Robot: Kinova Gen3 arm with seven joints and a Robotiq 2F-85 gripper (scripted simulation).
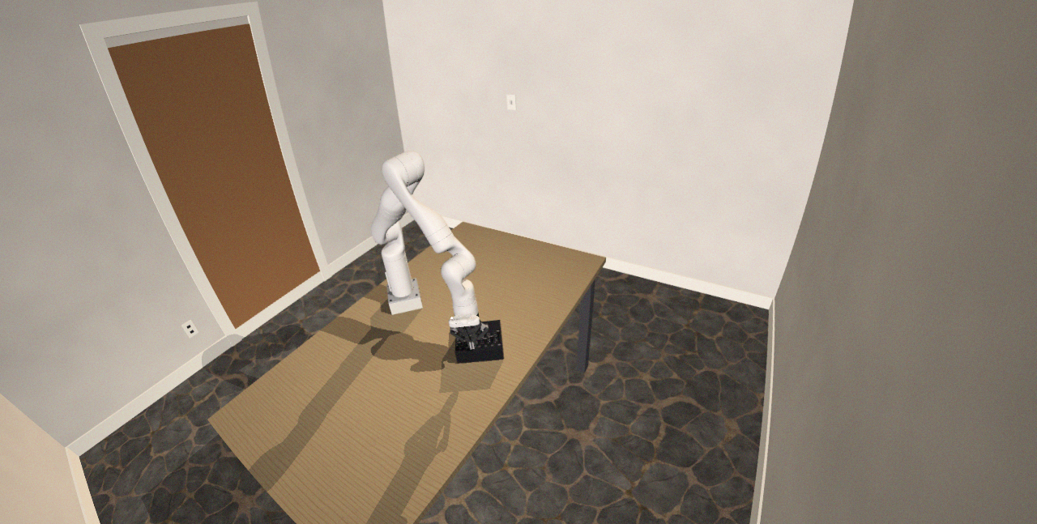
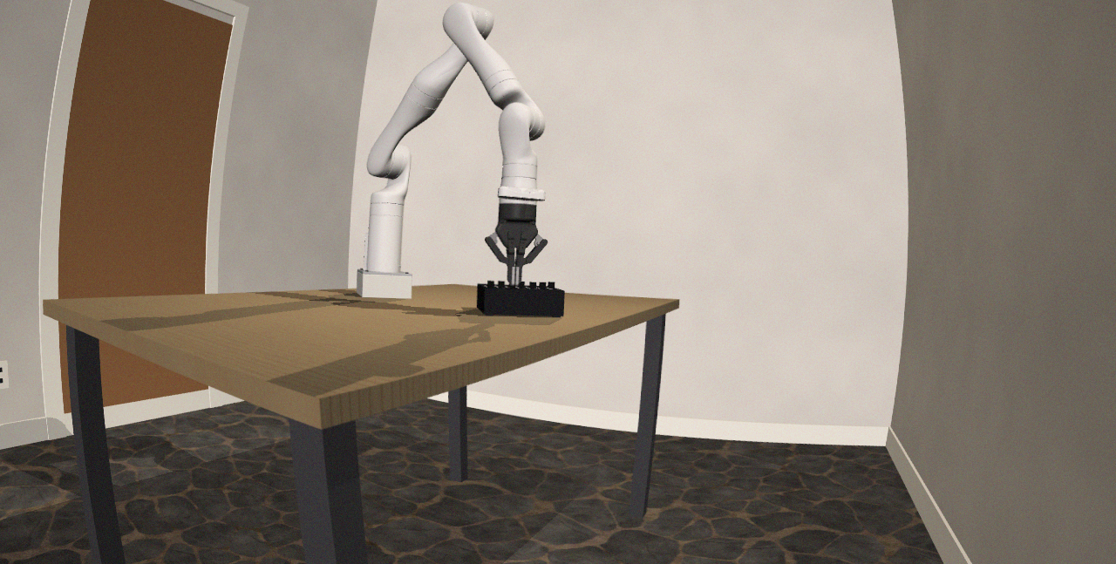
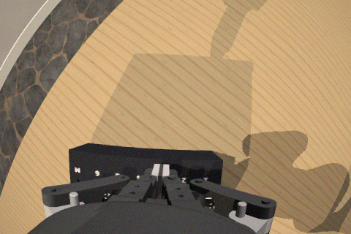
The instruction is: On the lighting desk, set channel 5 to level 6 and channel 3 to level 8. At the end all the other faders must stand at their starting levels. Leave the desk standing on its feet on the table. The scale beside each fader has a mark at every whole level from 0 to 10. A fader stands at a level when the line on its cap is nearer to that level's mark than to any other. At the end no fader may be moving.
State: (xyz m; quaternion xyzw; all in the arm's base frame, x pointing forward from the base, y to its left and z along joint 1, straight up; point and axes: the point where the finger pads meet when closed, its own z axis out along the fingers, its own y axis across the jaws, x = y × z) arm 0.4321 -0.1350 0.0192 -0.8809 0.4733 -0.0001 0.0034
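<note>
The channel 3 fader cap is 10 mm behind my hand, 20 mm to the left of it and 10 mm below it. From my hand the other things lie so: M fader cap 40 mm ahead, 100 mm to the left, 10 mm below; channel 4 fader cap 10 mm behind, 50 mm to the left, 10 mm below; channel 5 fader cap 20 mm ahead, 50 mm to the left, 10 mm below.
</note>
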